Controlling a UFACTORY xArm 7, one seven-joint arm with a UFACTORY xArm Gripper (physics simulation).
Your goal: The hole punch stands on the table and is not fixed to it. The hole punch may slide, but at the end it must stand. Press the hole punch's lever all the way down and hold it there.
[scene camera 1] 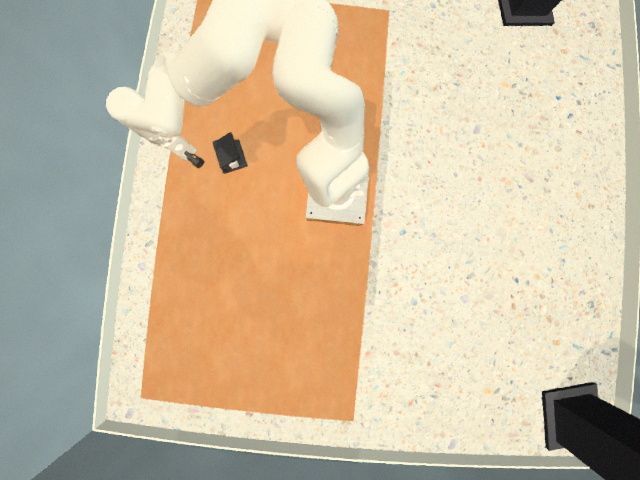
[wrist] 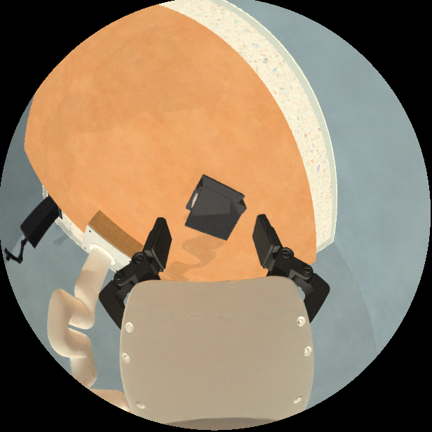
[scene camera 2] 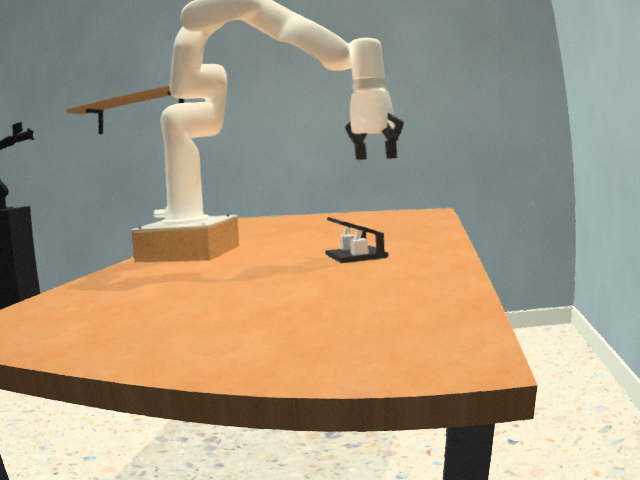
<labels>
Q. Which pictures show the black hole punch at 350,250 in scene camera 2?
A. Scene camera 1, the wrist view and scene camera 2: all of them.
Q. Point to a black hole punch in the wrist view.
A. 205,180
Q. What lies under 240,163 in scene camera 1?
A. A black hole punch.
</labels>
